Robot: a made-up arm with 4 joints.
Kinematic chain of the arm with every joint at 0, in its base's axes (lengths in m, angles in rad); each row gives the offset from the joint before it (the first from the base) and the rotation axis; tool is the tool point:
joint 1: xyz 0 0 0.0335 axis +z
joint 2: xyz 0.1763 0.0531 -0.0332 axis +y
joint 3: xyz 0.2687 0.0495 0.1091 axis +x
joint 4: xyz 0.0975 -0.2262 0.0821 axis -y
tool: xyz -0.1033 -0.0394 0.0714
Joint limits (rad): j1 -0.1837..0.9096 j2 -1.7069..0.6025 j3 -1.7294..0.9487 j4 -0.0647..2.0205
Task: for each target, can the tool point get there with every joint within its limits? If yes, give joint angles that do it. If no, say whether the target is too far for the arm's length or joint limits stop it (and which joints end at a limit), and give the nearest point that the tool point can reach.
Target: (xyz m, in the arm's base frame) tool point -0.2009 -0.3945 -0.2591
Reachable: no: joint limits stop it (at a limit: joint 1, joint 2) | nearest point -0.1499 -0.1811 0.1908 | short by 0.501 m
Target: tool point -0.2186 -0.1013 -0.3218
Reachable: no: joint limits stop it (at a limit: joint 2) | nearest point -0.2305 -0.1068 0.1862 | short by 0.508 m
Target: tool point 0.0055 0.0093 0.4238
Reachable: yes | joints -0.0806 -1.0546 -1.2613 1.4585
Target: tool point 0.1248 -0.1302 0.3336
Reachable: yes | joints 0.0864 -0.9770 -0.2213 0.6753
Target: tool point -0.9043 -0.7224 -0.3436
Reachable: no: too far | nearest point -0.2814 -0.1263 0.2091 | short by 1.024 m
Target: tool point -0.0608 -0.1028 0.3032
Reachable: yes | joints 0.5814 -1.3713 -0.6936 0.6464
